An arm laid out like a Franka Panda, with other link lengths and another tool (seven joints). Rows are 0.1 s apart.
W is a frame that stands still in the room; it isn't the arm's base.
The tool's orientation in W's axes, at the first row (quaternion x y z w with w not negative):
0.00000 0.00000 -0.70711 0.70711
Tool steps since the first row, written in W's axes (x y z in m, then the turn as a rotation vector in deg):
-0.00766 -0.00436 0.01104 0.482 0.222 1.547
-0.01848 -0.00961 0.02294 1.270 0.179 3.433
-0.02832 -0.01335 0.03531 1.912 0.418 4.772
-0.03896 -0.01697 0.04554 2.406 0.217 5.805
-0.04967 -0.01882 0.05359 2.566 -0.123 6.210
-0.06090 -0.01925 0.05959 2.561 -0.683 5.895
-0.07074 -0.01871 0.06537 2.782 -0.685 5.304
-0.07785 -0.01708 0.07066 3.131 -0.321 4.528
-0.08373 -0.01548 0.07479 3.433 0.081 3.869
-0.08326 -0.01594 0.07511 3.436 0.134 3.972
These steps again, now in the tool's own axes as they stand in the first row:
0.00436 -0.00766 0.01104 -0.222 0.482 1.547
0.00961 -0.01848 0.02294 -0.179 1.270 3.433
0.01335 -0.02832 0.03531 -0.418 1.912 4.772
0.01697 -0.03896 0.04554 -0.217 2.406 5.805
0.01882 -0.04967 0.05359 0.123 2.566 6.210
0.01925 -0.06090 0.05959 0.683 2.561 5.895
0.01871 -0.07074 0.06537 0.685 2.782 5.304
0.01708 -0.07785 0.07066 0.321 3.131 4.528
0.01548 -0.08373 0.07479 -0.081 3.433 3.869
0.01594 -0.08326 0.07511 -0.134 3.436 3.972

